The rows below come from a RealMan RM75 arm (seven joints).
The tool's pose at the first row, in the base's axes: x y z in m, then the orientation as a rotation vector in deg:
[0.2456, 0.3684, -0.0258, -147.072, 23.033, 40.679]
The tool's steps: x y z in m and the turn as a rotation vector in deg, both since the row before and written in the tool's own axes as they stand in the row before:
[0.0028, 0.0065, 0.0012, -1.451, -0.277, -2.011]
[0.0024, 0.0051, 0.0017, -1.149, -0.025, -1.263]
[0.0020, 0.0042, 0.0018, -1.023, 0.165, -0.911]
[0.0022, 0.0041, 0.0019, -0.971, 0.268, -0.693]
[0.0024, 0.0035, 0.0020, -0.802, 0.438, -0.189]
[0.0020, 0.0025, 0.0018, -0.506, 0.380, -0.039]
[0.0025, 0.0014, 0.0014, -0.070, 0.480, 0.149]
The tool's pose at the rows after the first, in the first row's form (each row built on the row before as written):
[0.2449, 0.3630, -0.0304, -148.333, 19.920, 40.849]
[0.2444, 0.3590, -0.0347, -149.388, 17.928, 40.841]
[0.2440, 0.3559, -0.0386, -150.398, 16.480, 40.660]
[0.2438, 0.3528, -0.0426, -151.401, 15.356, 40.395]
[0.2440, 0.3503, -0.0465, -152.334, 14.996, 40.012]
[0.2443, 0.3486, -0.0497, -152.969, 14.904, 39.657]
[0.2455, 0.3477, -0.0525, -153.240, 15.214, 39.091]

